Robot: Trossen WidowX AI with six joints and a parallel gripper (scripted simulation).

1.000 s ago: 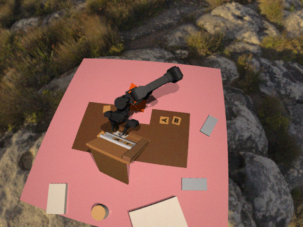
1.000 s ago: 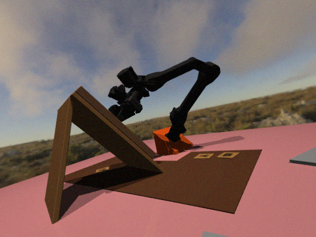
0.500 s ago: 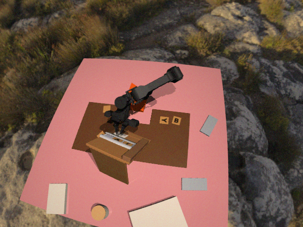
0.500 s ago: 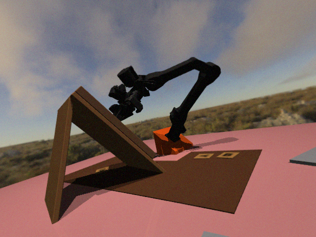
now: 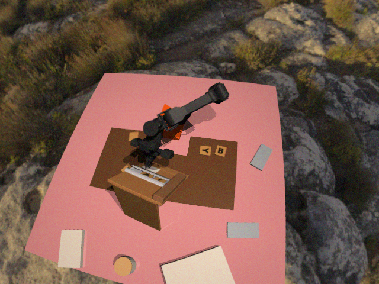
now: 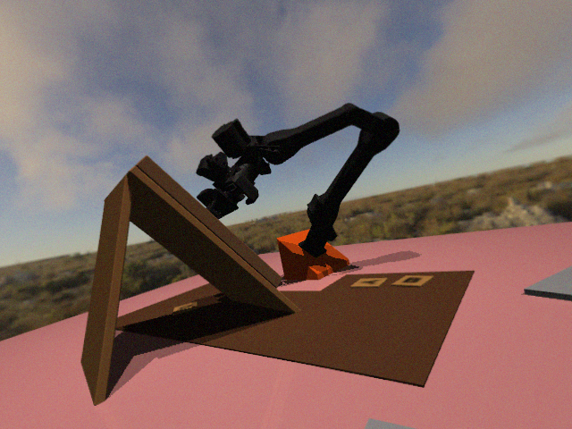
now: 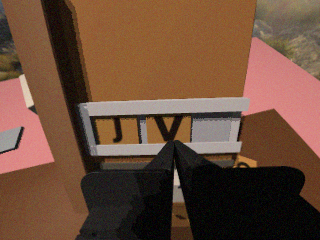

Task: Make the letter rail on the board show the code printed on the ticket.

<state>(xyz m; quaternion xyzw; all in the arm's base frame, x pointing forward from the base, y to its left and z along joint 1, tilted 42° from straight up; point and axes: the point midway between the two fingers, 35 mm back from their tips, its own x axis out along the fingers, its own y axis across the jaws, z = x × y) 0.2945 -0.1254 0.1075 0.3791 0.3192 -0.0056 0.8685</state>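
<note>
Now: the white ticket 3 cm behind my gripper tip, 2 cm to the right of it and 10 cm below it. Round my gripper tip: brown mat: 13 cm behind, 3 cm to the left, 19 cm below; white block: 42 cm ahead, 35 cm to the right, 18 cm below.
</note>
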